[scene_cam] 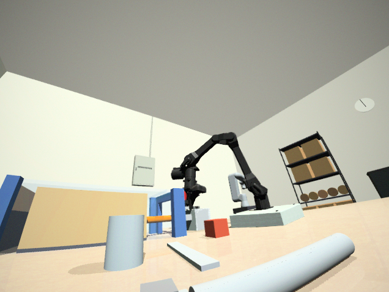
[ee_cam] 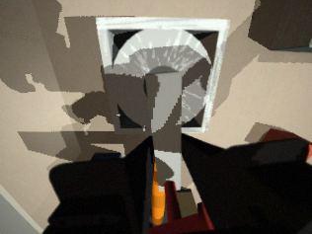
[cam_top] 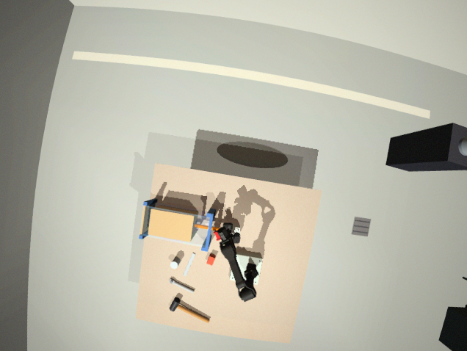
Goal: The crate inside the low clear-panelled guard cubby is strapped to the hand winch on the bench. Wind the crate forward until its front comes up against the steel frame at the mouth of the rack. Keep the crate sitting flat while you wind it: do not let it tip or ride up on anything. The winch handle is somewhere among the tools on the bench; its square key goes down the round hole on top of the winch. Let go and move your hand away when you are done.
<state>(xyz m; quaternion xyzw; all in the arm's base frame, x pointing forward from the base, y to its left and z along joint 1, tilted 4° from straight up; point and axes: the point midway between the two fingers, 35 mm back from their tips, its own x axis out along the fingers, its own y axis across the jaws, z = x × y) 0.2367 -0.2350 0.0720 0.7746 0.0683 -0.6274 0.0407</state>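
Right now my gripper tip is 20 mm below the winch crank handle and 10 mm short of it. Also, from my gripper tip: winch 70 mm behind, 60 mm below, 20 mm to the right; then blue frame 110 mm ahead, 20 mm above; then red knob 50 mm ahead, 50 mm above, 10 mm to the left.
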